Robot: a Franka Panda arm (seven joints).
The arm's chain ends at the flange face. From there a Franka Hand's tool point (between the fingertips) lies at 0.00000 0.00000 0.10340 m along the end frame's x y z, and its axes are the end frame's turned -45 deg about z.
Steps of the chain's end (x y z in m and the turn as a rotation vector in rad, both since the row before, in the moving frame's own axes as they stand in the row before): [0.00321 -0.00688 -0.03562 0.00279 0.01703 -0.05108]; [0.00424 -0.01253 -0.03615 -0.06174 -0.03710 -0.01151]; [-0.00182 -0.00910 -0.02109 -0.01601 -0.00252 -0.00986]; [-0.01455 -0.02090 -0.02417 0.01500 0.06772 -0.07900]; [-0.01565 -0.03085 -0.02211 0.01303 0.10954 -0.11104]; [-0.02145 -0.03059 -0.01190 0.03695 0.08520 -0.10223]
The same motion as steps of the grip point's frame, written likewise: [0.00861 -0.00159 -0.03564 -0.01007 0.01401 -0.05108]; [0.00465 -0.00402 -0.03642 -0.01742 -0.06989 -0.01151]; [0.00380 -0.00673 -0.02110 -0.00954 -0.01310 -0.00986]; [0.01068 -0.02146 -0.02442 -0.03728 0.05849 -0.07900]; [0.02006 -0.02635 -0.02274 -0.06824 0.08667 -0.11104]; [0.01555 -0.03374 -0.01235 -0.03412 0.08637 -0.10223]
